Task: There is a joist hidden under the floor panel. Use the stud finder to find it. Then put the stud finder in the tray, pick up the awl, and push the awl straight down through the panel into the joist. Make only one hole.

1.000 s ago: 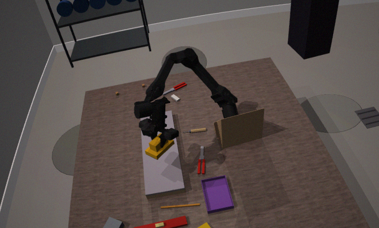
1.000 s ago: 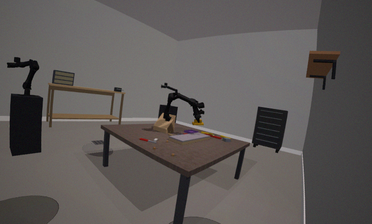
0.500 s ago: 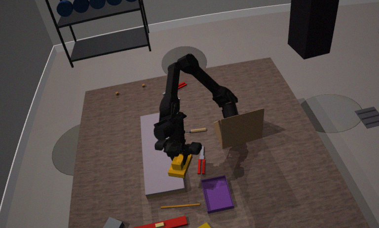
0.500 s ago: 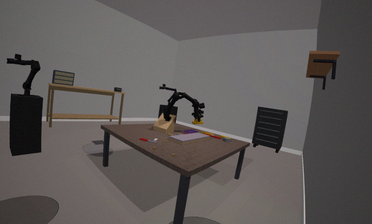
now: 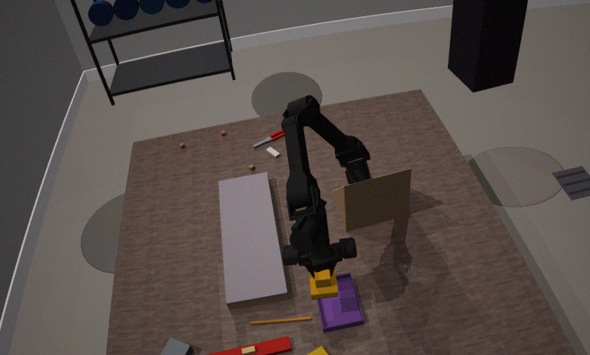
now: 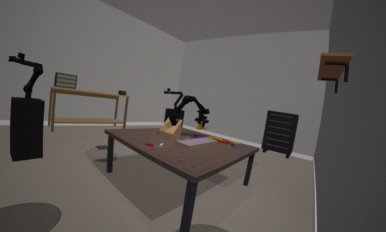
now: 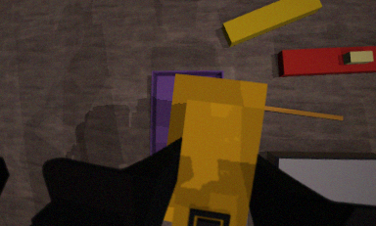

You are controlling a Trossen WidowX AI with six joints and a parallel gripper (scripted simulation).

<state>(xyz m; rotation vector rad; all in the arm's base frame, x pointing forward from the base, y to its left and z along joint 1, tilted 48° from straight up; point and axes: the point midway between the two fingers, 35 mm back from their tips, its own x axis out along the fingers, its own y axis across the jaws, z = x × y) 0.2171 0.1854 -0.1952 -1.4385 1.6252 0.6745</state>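
The small light lies 40 mm to the right of my gripper tip, 30 mm above it and 10 mm behind it. Round my gripper tip: pencil (140 mm below, 140 mm ahead, 10 mm to the left); purple tray (130 mm below, 30 mm behind, 10 mm to the left); yellow stud finder (20 mm to the right, 20 mm above, 10 mm behind).
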